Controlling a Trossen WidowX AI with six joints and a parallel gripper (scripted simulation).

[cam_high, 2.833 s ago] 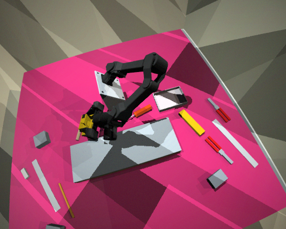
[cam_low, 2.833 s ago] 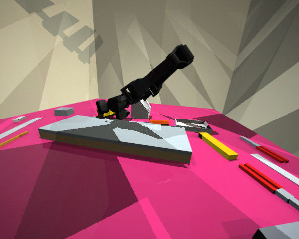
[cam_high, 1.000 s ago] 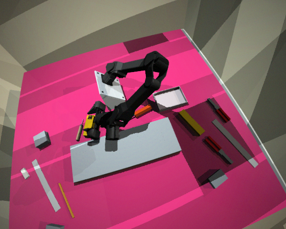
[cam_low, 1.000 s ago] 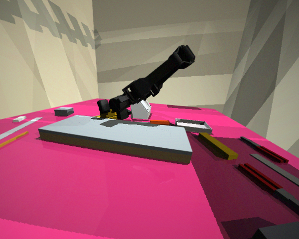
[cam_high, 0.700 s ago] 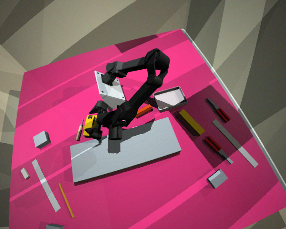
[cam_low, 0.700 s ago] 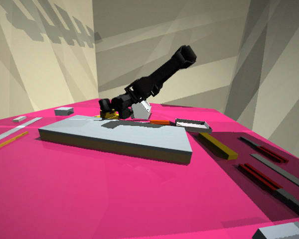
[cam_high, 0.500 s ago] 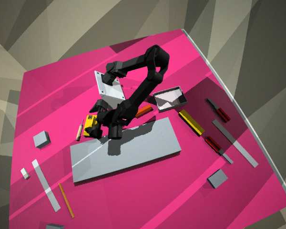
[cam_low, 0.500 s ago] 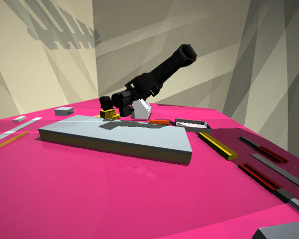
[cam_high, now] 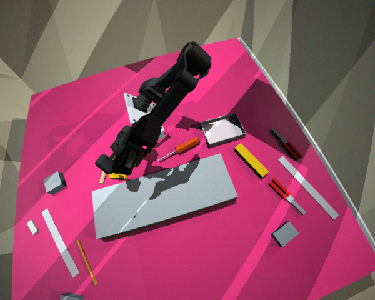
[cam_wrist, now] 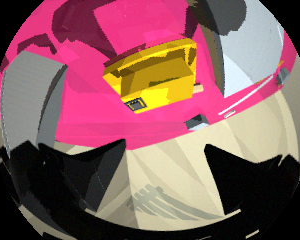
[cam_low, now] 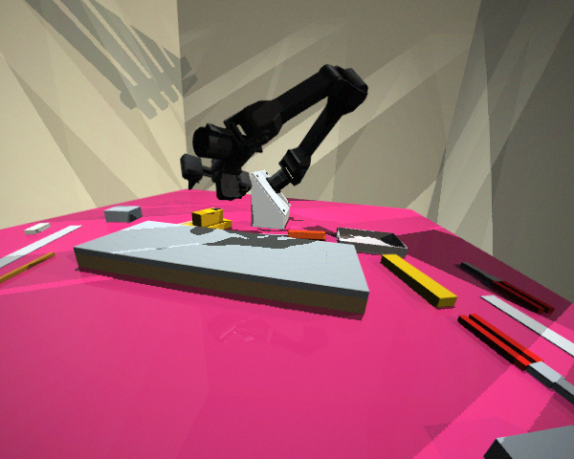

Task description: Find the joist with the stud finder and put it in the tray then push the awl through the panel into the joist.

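Now: gripper tip 7 cm above the yellow stud finder and 2 cm to the right of it. Also, from my gripper tip: pencil (35 cm ahead, 17 cm to the right, 11 cm below); then white eraser (39 cm to the right, 17 cm ahead, 10 cm below); then awl (10 cm below, 6 cm to the right).
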